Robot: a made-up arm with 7 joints. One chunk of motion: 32 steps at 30 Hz.
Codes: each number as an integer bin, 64 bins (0 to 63) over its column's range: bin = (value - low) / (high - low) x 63, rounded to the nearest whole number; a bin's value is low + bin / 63 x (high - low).
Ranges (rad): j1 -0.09..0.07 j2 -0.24..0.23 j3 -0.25..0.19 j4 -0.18..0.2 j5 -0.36..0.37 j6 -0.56..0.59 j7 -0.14..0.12
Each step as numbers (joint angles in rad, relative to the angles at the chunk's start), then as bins.
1 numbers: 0.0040 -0.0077 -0.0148 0.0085 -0.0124 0.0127 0.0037
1 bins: 37 31 34 31 30 31 35
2 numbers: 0.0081 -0.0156 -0.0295 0.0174 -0.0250 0.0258 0.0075
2 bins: 39 30 32 33 29 32 36
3 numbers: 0.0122 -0.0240 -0.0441 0.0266 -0.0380 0.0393 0.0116
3 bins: 40 29 29 34 28 33 37
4 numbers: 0.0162 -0.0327 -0.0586 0.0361 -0.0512 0.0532 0.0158
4 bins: 42 28 27 36 27 34 38
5 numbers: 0.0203 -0.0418 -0.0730 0.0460 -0.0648 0.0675 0.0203
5 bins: 43 27 25 37 25 34 39
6 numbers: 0.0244 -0.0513 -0.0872 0.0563 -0.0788 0.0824 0.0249
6 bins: 45 25 23 39 24 35 40
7 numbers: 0.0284 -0.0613 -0.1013 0.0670 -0.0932 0.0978 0.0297
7 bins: 47 24 21 41 23 36 41
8 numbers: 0.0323 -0.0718 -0.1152 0.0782 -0.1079 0.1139 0.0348
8 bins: 48 23 19 43 22 37 42
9 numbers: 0.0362 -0.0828 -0.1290 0.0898 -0.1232 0.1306 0.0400
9 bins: 50 21 17 45 20 38 44
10 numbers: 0.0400 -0.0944 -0.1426 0.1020 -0.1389 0.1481 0.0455
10 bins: 51 20 15 47 19 39 45
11 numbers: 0.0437 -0.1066 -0.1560 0.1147 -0.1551 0.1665 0.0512
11 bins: 53 18 13 49 18 40 46
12 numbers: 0.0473 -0.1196 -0.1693 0.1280 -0.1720 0.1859 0.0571
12 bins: 54 16 12 51 16 41 48
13 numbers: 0.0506 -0.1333 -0.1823 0.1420 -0.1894 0.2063 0.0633
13 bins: 55 14 10 53 15 42 49
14 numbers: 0.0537 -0.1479 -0.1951 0.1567 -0.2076 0.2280 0.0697
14 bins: 57 12 8 56 13 43 51
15 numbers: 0.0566 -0.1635 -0.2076 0.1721 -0.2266 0.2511 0.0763
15 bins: 58 10 6 58 12 44 52
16 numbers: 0.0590 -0.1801 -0.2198 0.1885 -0.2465 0.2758 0.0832
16 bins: 59 8 4 61 10 46 54
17 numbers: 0.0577 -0.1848 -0.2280 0.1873 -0.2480 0.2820 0.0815
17 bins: 58 7 3 61 10 46 54
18 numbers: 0.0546 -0.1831 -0.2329 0.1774 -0.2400 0.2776 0.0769
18 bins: 57 8 2 59 10 46 53
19 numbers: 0.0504 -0.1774 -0.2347 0.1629 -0.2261 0.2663 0.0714
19 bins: 55 8 2 57 12 45 51
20 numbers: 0.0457 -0.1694 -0.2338 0.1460 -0.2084 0.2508 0.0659
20 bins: 53 9 2 54 13 44 50
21 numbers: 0.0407 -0.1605 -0.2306 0.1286 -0.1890 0.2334 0.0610
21 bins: 51 11 3 51 15 43 49
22 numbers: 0.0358 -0.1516 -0.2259 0.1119 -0.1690 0.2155 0.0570
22 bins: 50 12 3 48 16 42 48
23 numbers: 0.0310 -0.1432 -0.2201 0.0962 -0.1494 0.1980 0.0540
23 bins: 48 13 4 46 18 42 47
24 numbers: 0.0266 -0.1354 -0.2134 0.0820 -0.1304 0.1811 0.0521
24 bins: 46 14 5 43 20 41 47
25 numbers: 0.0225 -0.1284 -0.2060 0.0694 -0.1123 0.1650 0.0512
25 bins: 44 15 6 41 21 40 46
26 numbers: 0.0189 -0.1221 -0.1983 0.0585 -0.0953 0.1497 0.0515
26 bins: 43 16 7 40 23 39 46
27 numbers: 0.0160 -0.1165 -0.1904 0.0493 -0.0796 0.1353 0.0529
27 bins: 42 17 9 38 24 38 47
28 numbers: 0.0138 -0.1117 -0.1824 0.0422 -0.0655 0.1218 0.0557
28 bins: 41 17 10 37 25 37 47
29 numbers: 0.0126 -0.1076 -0.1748 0.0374 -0.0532 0.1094 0.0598
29 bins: 40 18 11 36 26 37 48
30 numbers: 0.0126 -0.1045 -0.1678 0.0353 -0.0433 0.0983 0.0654
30 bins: 40 18 12 36 27 36 50
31 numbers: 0.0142 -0.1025 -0.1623 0.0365 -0.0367 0.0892 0.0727
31 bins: 41 18 13 36 28 36 52
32 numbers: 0.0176 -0.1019 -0.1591 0.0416 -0.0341 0.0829 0.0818
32 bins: 42 19 13 37 28 35 54
